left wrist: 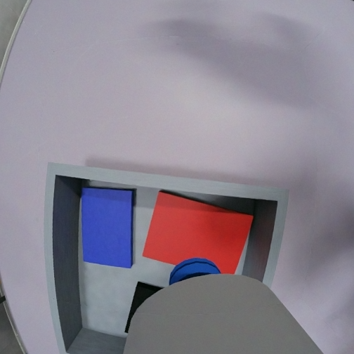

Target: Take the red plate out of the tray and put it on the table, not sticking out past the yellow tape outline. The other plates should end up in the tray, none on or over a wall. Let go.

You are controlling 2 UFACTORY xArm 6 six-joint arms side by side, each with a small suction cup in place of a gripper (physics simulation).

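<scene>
The red plate (200,227) lies turned at an angle inside the grey tray (165,179), near the far wall and towards the right wall. A blue plate (107,227) lies inside at the far left. A black plate (143,291) shows in part in the tray's nearer half; the rest is hidden behind the grey arm part. My left gripper, a suction cup with a blue round rim (195,268), is over the near edge of the red plate. Its contact face is hidden, so I cannot tell whether it holds the plate. My right gripper is not in view. The yellow tape outline does not show.
The tray's walls stand up around the plates, and its near right part is hidden behind the arm part. The pale table top (150,110) stretches beyond the tray, with soft shadows on it. The table's curved edge shows at the left.
</scene>
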